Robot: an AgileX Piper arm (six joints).
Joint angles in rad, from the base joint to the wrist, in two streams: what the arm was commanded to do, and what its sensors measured. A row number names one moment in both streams.
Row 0, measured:
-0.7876 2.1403 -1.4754 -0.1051 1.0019 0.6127
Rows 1 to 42, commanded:
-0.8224 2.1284 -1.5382 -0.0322 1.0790 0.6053
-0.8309 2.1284 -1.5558 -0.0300 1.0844 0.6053
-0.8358 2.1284 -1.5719 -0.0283 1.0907 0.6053
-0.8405 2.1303 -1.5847 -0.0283 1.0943 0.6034
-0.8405 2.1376 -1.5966 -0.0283 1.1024 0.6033
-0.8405 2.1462 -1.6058 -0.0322 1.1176 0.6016
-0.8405 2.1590 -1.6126 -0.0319 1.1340 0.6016
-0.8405 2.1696 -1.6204 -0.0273 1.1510 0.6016
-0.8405 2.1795 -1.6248 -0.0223 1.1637 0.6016
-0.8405 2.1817 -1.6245 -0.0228 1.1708 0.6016
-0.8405 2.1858 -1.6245 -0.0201 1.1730 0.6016
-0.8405 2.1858 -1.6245 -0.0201 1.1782 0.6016
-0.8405 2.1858 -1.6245 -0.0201 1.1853 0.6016
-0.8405 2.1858 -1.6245 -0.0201 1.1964 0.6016
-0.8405 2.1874 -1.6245 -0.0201 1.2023 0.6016
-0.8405 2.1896 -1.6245 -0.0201 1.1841 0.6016
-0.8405 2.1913 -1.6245 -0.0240 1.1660 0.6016
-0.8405 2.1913 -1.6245 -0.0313 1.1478 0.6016
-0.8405 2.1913 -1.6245 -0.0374 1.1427 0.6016
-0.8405 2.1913 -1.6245 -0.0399 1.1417 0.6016
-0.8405 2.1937 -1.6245 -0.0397 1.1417 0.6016
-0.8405 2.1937 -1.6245 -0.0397 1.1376 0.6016
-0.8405 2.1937 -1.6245 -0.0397 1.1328 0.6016
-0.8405 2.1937 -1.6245 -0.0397 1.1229 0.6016
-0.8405 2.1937 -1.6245 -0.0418 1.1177 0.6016
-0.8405 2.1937 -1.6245 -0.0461 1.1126 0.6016
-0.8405 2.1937 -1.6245 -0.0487 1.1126 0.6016
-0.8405 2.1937 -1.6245 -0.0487 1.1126 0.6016
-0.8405 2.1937 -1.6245 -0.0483 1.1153 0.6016
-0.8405 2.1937 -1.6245 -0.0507 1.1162 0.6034
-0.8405 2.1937 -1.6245 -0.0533 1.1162 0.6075
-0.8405 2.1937 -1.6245 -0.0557 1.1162 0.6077
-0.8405 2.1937 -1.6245 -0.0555 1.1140 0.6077
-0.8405 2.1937 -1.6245 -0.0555 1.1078 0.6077
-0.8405 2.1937 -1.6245 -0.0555 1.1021 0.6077
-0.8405 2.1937 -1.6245 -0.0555 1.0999 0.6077
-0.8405 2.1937 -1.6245 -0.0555 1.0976 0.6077
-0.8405 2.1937 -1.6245 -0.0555 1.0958 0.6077
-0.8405 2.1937 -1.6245 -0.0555 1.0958 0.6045
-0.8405 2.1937 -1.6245 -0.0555 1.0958 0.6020
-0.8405 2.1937 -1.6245 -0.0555 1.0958 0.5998
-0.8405 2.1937 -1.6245 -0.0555 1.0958 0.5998
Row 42, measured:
-0.8360 2.1904 -1.6205 -0.0452 1.1147 0.6065
